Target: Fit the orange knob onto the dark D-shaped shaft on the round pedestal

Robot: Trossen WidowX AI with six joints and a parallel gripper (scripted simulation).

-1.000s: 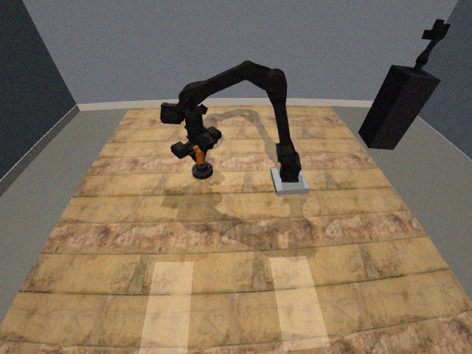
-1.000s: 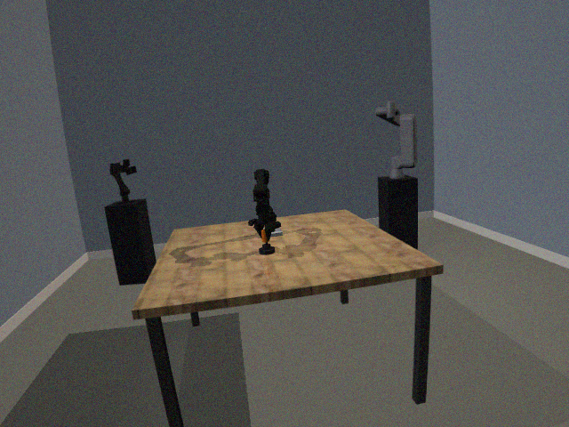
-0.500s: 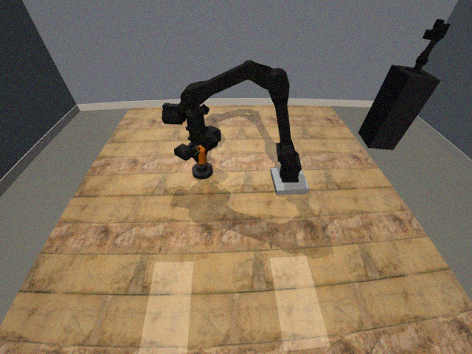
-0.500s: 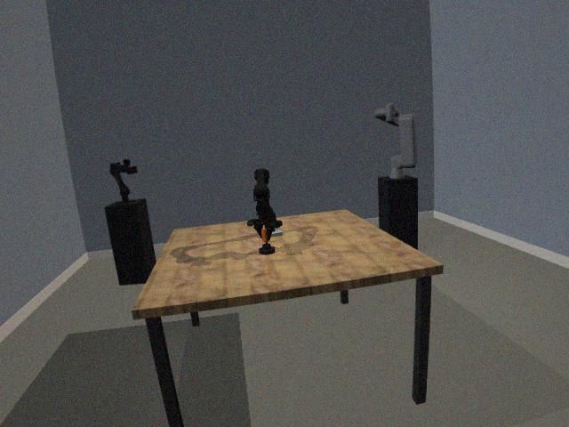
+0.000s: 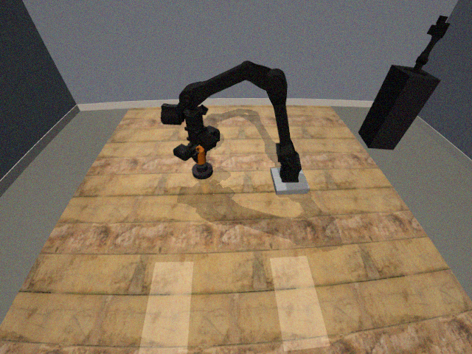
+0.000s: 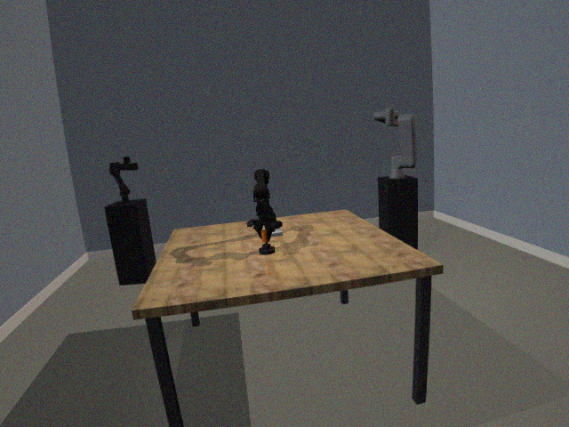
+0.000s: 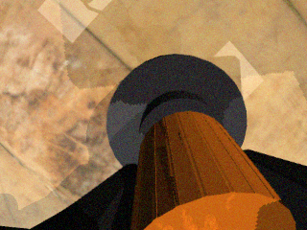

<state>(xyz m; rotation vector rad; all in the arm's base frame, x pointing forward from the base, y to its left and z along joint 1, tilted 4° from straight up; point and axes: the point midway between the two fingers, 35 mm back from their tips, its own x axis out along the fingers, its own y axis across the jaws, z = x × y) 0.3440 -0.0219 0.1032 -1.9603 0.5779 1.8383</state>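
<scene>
Now: gripper tip 4 cm above the pedestal. Round my gripper tip: orange knob (2 cm above).
</scene>
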